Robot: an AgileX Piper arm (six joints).
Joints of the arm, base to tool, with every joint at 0 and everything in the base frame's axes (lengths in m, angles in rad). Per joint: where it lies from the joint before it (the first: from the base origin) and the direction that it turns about. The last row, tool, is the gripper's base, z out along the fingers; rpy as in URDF.
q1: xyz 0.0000 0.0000 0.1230 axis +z
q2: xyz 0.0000 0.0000 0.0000 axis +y
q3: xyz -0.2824 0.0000 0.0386 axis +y
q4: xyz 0.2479 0.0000 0.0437 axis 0.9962 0 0.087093
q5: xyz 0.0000 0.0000 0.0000 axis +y
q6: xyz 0.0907 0.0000 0.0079 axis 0.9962 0 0.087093
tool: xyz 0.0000 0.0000 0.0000 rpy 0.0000 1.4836 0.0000
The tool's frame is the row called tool.
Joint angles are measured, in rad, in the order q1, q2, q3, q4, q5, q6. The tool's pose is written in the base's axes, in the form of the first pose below.
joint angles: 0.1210, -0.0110, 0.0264, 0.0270, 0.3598, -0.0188
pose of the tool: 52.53 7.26 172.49; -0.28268 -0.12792 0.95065; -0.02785 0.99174 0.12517; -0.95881 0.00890 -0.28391
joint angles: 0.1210, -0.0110, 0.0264, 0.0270, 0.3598, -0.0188
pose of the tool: 52.53 7.26 172.49; -0.28268 -0.12792 0.95065; -0.02785 0.99174 0.12517; -0.95881 0.00890 -0.28391
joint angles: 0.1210, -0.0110, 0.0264, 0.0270, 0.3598, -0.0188
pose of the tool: 52.53 7.26 172.49; -0.28268 -0.12792 0.95065; -0.02785 0.99174 0.12517; -0.95881 0.00890 -0.28391
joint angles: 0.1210, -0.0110, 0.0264, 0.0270, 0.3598, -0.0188
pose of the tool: 52.53 7.26 172.49; -0.28268 -0.12792 0.95065; -0.02785 0.99174 0.12517; -0.95881 0.00890 -0.28391
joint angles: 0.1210, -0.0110, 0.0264, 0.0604, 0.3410, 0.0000
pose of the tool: 52.88 8.28 174.18; -0.27101 -0.12478 0.95445; 0.02435 0.99036 0.13639; -0.96227 0.06021 -0.26536
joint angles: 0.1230, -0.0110, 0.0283, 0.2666, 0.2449, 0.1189
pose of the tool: 54.27 12.58 182.80; -0.22128 -0.11116 0.96886; 0.34366 0.92086 0.18414; -0.91265 0.37371 -0.16557
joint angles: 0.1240, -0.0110, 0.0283, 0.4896, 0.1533, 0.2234
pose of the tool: 55.18 13.48 191.92; -0.17592 -0.10539 0.97875; 0.63182 0.75035 0.19436; -0.75489 0.65258 -0.06541
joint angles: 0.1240, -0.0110, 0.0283, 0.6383, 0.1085, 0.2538
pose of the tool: 55.49 12.85 196.30; -0.15643 -0.10471 0.98212; 0.76150 0.62047 0.18744; -0.62901 0.77721 -0.01732
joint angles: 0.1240, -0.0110, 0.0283, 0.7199, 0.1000, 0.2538
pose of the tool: 55.48 12.97 197.38; -0.15884 -0.10208 0.98201; 0.81036 0.55470 0.18873; -0.56399 0.82576 -0.00539
